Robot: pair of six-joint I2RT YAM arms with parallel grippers.
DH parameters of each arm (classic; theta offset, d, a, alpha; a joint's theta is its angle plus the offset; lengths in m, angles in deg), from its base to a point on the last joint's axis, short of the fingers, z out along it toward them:
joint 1: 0 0.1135 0.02 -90
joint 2: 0 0 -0.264 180
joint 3: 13.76 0 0.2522 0
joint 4: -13.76 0 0.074 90
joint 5: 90 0 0 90
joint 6: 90 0.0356 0 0
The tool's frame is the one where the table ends.
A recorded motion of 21 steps. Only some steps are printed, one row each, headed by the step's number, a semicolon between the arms.
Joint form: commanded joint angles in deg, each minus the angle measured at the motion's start. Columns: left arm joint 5, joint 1, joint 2, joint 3, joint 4, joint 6; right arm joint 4, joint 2, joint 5, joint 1, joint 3, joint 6.
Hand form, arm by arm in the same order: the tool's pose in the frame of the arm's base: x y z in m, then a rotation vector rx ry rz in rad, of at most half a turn. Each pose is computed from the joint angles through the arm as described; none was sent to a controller.
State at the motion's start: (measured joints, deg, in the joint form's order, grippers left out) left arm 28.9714 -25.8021 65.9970 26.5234 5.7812 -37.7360; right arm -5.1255 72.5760 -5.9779 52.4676 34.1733 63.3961
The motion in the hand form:
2: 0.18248 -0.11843 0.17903 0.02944 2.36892 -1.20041; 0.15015 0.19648 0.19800 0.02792 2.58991 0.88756
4: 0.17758 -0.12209 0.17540 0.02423 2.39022 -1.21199; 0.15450 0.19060 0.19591 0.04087 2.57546 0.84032
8: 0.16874 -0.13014 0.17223 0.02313 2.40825 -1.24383; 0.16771 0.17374 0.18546 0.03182 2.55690 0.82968
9: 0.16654 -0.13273 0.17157 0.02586 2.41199 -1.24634; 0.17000 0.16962 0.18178 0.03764 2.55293 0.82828
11: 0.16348 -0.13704 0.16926 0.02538 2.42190 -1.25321; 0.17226 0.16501 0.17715 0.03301 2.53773 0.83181
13: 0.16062 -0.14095 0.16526 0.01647 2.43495 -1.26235; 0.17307 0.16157 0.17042 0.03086 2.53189 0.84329
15: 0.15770 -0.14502 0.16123 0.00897 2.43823 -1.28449; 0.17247 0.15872 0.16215 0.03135 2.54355 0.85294
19: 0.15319 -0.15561 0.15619 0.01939 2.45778 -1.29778; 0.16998 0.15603 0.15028 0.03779 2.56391 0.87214
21: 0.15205 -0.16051 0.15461 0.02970 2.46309 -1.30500; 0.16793 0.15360 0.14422 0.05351 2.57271 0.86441
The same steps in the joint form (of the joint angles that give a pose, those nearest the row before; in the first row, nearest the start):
2: -0.42 -2.70 -2.00 -2.63 -0.33 -4.54; -7.07 -1.53 2.49 -0.36 3.07 -8.64
4: -0.93 -4.25 -2.07 -3.38 -0.12 -5.93; -7.28 -1.73 3.81 -1.81 2.60 -10.06
8: -1.99 -7.49 -2.46 -4.52 1.10 -8.80; -4.25 -1.71 0.94 -7.20 -0.07 -14.67
9: -2.58 -8.49 -2.45 -4.70 1.40 -9.38; -3.20 -1.65 0.40 -8.36 -0.97 -15.34
11: -3.37 -10.03 -2.00 -5.06 2.26 -10.53; -1.15 -1.64 -0.23 -9.62 -2.35 -16.51
13: -4.04 -11.44 -1.18 -5.66 3.61 -11.98; 1.24 -1.27 -1.14 -10.50 -3.97 -17.08
15: -4.43 -12.84 -0.25 -6.51 6.00 -13.70; 3.08 -0.58 -2.24 -11.09 -5.55 -17.23
19: -5.82 -15.97 2.06 -6.66 8.48 -15.58; 5.82 0.56 -3.65 -11.40 -7.79 -16.74
21: -6.20 -17.18 3.26 -6.49 9.62 -16.13; 6.88 0.88 -3.45 -11.49 -9.05 -16.27

